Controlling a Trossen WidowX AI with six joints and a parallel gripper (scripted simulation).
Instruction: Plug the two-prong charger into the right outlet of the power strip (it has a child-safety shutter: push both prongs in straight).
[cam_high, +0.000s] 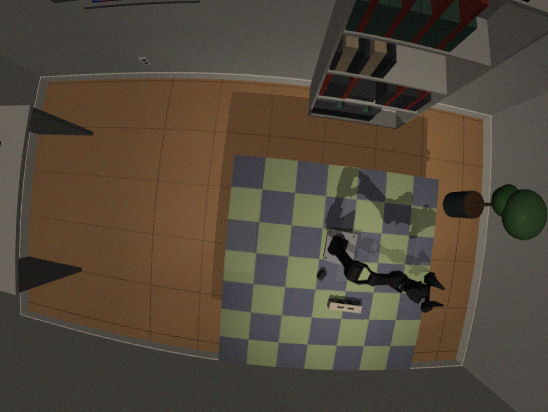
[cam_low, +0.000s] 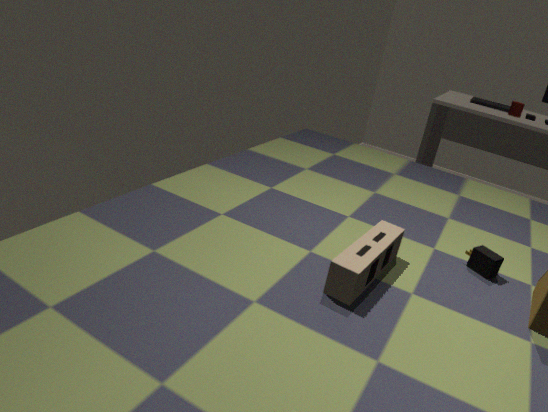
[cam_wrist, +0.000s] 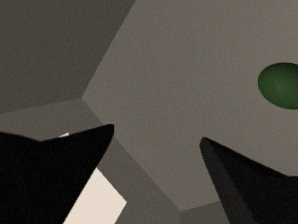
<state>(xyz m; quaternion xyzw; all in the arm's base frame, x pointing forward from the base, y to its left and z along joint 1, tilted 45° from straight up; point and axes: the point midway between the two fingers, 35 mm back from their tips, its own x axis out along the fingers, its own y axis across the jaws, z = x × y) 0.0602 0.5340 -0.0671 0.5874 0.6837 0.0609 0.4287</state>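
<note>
My gripper tip is 510 mm to the left of the black two-prong charger, 410 mm above it and 130 mm short of it.
</note>
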